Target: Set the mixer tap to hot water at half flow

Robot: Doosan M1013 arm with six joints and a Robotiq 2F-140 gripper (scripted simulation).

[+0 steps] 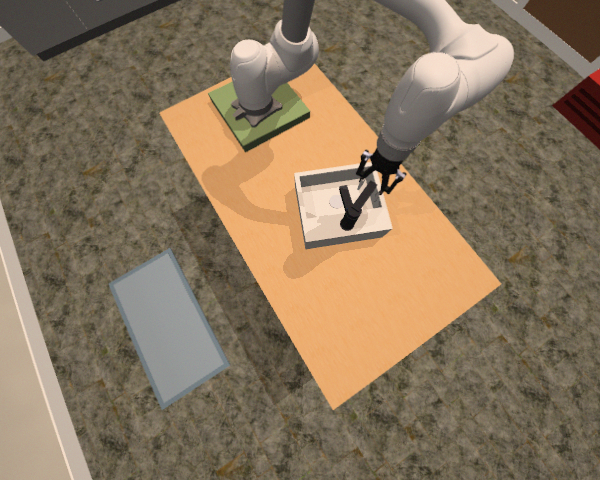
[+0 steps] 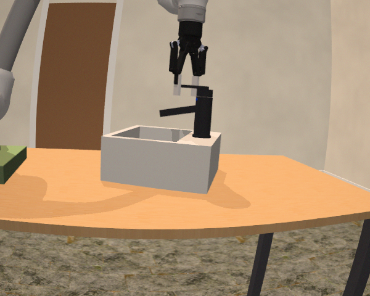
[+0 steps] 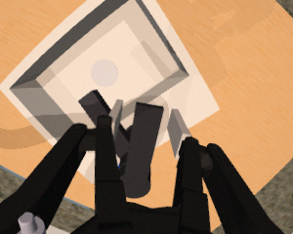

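My gripper is now 3 cm to the left of the lever and 1 cm short of it. Also, from my hand: black mixer tap (6 cm to the right, 4 cm below, 1 cm ahead); then white basin (23 cm below, 8 cm behind, 3 cm to the right).
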